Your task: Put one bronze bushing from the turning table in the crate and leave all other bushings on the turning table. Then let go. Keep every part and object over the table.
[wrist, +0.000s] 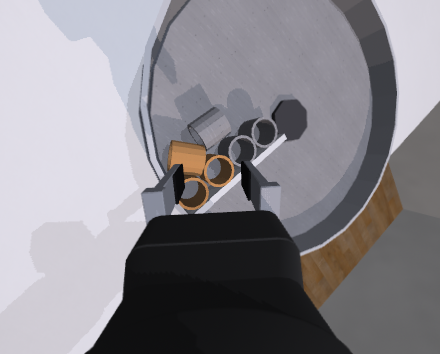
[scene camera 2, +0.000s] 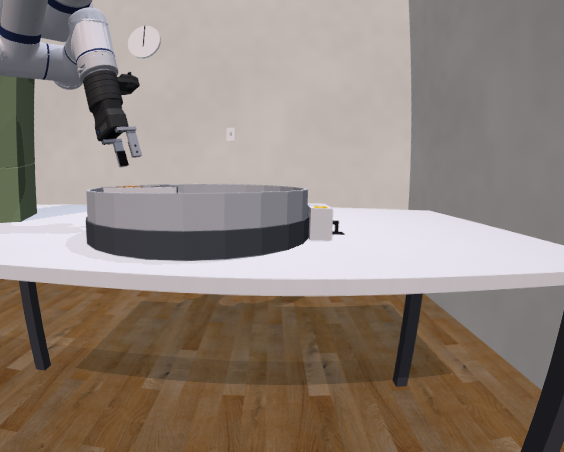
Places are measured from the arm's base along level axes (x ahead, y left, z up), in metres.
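Pixels of known places: gripper, fingertip midpoint: (wrist: 212, 174) (scene camera 2: 130, 161).
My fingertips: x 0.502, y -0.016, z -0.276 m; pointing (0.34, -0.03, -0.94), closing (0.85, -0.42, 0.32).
Observation:
Behind a point stands the place of what it marks.
The turning table (scene camera 2: 200, 210) @[x 0.746, y -0.230, z -0.353 m] (wrist: 280, 60) @[x 0.692, y 0.048, z -0.367 m] is a round grey tray with a raised rim. In the wrist view, one bronze bushing (wrist: 187, 157) @[x 0.497, y 0.000, z -0.329 m] lies on its side near the left rim. Two more bronze bushings (wrist: 232, 171) @[x 0.536, y -0.042, z -0.329 m] (wrist: 207, 194) @[x 0.496, y -0.049, z -0.329 m] show their open ends, beside the white divider. A grey bushing (wrist: 212, 127) @[x 0.539, y 0.015, z -0.329 m] lies tilted, and two other grey bushings (wrist: 276, 132) @[x 0.614, y -0.030, z -0.329 m] (wrist: 255, 150) @[x 0.576, y -0.036, z -0.329 m] show open ends. My gripper (scene camera 2: 129, 160) @[x 0.502, y -0.016, z -0.276 m] (wrist: 212, 174) @[x 0.502, y -0.016, z -0.276 m] is open and empty, above the turning table's left part, clear of its rim. The crate does not show in either view.
A white divider (scene camera 2: 145, 190) @[x 0.562, y -0.055, z -0.336 m] (wrist: 267, 151) @[x 0.592, y -0.046, z -0.330 m] runs from near the dark centre hub (wrist: 291, 120) @[x 0.667, y -0.036, z -0.359 m] to the rim. A small light box (scene camera 2: 320, 225) @[x 0.904, y -0.052, z -0.393 m] with a yellow top stands against the turning table's right side. A green column (scene camera 2: 15, 150) @[x 0.131, y -0.012, z -0.233 m] stands at the far left.

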